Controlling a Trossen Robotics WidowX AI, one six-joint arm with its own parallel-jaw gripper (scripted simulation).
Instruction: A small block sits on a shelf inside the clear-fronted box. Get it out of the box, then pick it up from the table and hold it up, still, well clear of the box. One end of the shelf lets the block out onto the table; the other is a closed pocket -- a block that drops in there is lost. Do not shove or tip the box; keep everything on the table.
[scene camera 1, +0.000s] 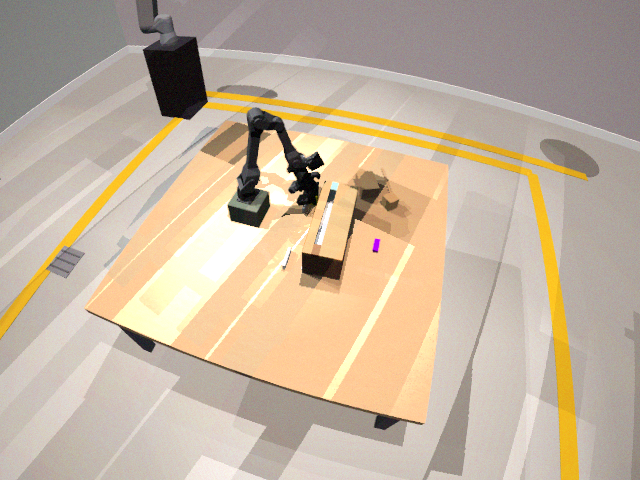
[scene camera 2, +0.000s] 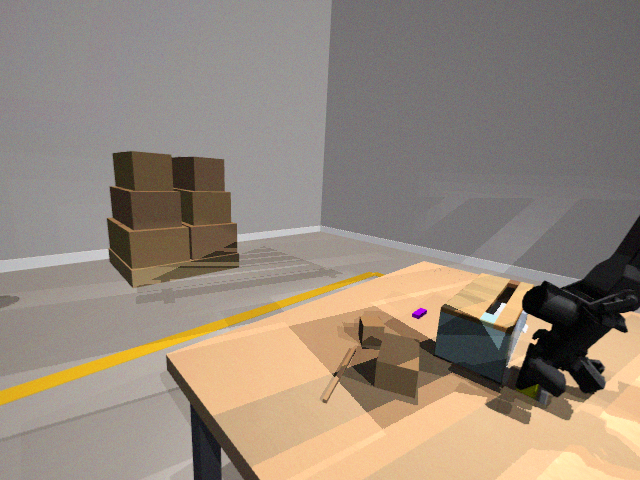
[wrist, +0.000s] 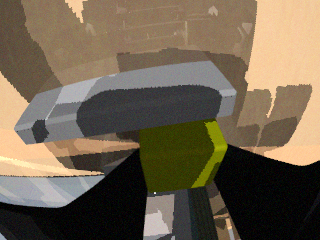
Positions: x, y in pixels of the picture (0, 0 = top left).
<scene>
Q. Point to a clear-fronted box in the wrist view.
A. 152, 97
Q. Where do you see my gripper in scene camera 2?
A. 519, 383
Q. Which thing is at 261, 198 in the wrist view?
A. My gripper.
</scene>
